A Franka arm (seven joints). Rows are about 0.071 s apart.
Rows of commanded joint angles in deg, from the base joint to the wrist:
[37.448 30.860 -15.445 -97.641 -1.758 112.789 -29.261]
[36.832 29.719 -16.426 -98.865 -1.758 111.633 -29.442]
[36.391 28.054 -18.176 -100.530 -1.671 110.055 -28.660]
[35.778 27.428 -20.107 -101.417 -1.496 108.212 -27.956]
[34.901 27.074 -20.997 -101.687 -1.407 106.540 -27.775]
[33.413 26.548 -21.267 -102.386 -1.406 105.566 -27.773]
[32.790 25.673 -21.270 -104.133 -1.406 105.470 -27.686]
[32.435 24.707 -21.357 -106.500 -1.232 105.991 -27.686]
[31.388 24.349 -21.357 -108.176 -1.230 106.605 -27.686]
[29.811 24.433 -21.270 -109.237 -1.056 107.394 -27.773]
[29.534 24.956 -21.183 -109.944 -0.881 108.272 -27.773]
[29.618 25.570 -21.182 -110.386 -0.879 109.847 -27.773]
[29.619 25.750 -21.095 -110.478 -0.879 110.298 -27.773]
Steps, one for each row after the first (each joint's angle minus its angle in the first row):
[-0.616 -1.141 -0.981 -1.224 0.000 -1.156 -0.181]
[-1.057 -2.806 -2.731 -2.889 0.087 -2.734 0.601]
[-1.670 -3.432 -4.662 -3.776 0.262 -4.577 1.305]
[-2.547 -3.786 -5.552 -4.046 0.351 -6.249 1.486]
[-4.035 -4.312 -5.822 -4.745 0.352 -7.223 1.488]
[-4.658 -5.187 -5.825 -6.492 0.352 -7.319 1.575]
[-5.013 -6.153 -5.912 -8.859 0.526 -6.798 1.575]
[-6.060 -6.511 -5.912 -10.535 0.528 -6.184 1.575]
[-7.637 -6.427 -5.825 -11.596 0.702 -5.395 1.488]
[-7.914 -5.904 -5.738 -12.303 0.877 -4.517 1.488]
[-7.830 -5.290 -5.737 -12.745 0.879 -2.942 1.488]
[-7.829 -5.110 -5.650 -12.837 0.879 -2.491 1.488]

